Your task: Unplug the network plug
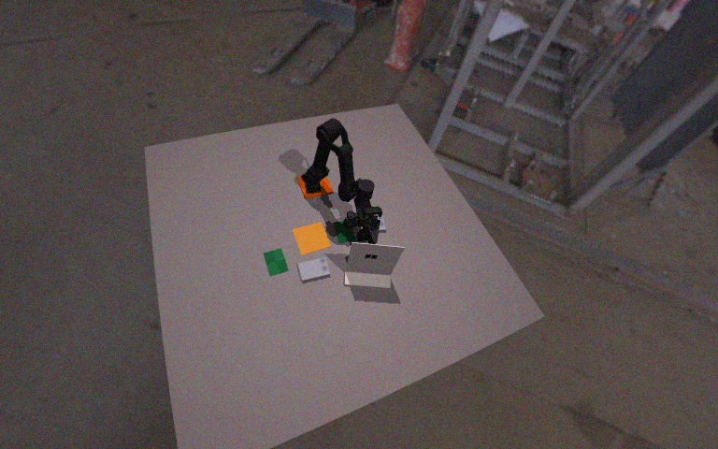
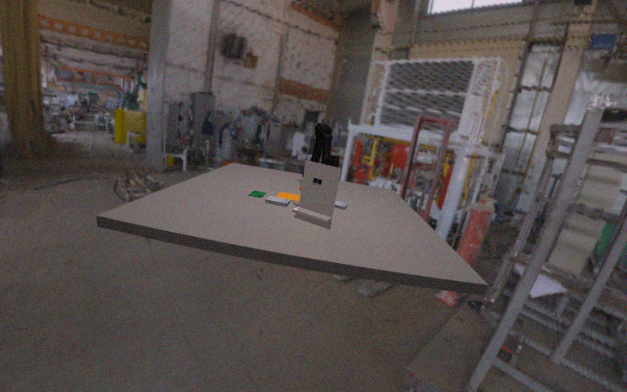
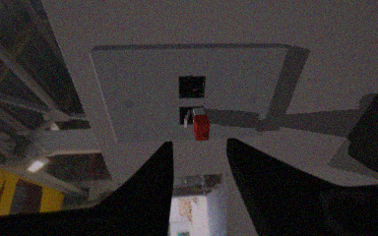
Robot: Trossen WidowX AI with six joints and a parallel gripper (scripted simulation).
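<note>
The plug lies 30 mm ahead of my gripper tip and 10 mm to the right of it. Also, from my gripper tip: orange square 150 mm behind, 200 mm to the right, 150 mm below; grey panel 50 mm ahead, 20 mm to the right, 50 mm below.
</note>
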